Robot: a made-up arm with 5 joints. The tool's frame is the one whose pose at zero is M. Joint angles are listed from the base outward.
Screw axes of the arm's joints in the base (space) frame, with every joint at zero. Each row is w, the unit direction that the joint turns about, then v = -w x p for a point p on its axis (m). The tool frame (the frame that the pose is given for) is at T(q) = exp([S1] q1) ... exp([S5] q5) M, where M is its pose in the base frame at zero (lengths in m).
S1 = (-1, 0, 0, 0, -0.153, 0)
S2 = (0, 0, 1, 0.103, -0.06, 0)
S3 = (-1, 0, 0, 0, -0.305, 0.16)
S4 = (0, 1, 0, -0.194, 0, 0.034)
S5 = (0, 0, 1, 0.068, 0.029, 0)
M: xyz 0.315 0.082 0.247 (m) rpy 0 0 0 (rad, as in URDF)
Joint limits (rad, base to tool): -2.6..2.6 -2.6..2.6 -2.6..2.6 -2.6..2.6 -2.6..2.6
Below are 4 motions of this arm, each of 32 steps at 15 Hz.
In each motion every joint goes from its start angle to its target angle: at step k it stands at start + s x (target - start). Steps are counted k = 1, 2, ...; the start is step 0. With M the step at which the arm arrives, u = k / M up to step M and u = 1 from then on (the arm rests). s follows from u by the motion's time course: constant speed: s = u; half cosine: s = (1 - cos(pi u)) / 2; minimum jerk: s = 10 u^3 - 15 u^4 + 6 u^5.
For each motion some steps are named. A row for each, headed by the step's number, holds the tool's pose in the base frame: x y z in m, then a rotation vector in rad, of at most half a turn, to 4 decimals.
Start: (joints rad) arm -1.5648 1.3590 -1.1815 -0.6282 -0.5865
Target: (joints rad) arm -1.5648 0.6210 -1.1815 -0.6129 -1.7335
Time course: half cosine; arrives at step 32
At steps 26, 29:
26: -0.0245 0.2931 0.1756 2.1908 1.8447 -0.2650
29: -0.0524 0.2970 0.1785 2.1384 1.9507 -0.3304

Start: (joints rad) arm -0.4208 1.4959 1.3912 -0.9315 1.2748
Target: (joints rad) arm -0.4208 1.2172 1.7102 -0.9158 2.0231
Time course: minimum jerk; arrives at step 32
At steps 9, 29, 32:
9: 0.0484 0.0695 0.0680 1.8144 1.5113 -1.8699
29: 0.2019 -0.1430 0.0637 2.2234 0.3474 -1.5635
32: 0.2024 -0.1453 0.0645 2.2241 0.3373 -1.5608

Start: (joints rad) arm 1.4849 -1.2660 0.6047 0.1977 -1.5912
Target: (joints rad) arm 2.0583 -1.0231 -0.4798 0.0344 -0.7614
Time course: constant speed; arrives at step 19
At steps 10, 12, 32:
10: -0.2255 0.1174 0.2338 -0.9030 -1.8417 -1.6769
12: -0.1880 0.0839 0.2580 -0.9099 -1.7869 -1.5038
32: -0.0183 0.0215 0.3063 -0.9652 -1.5661 -0.9019

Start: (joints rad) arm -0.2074 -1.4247 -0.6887 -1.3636 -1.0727
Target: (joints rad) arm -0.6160 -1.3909 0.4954 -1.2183 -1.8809
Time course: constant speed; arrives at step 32
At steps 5, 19, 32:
5: -0.2332 0.1332 0.1202 0.4103 -1.5713 -2.6213
19: -0.3301 0.1057 0.2282 0.1651 -1.2101 -2.7469
32: -0.3852 0.0418 0.3593 -0.0913 -0.9328 -2.7827

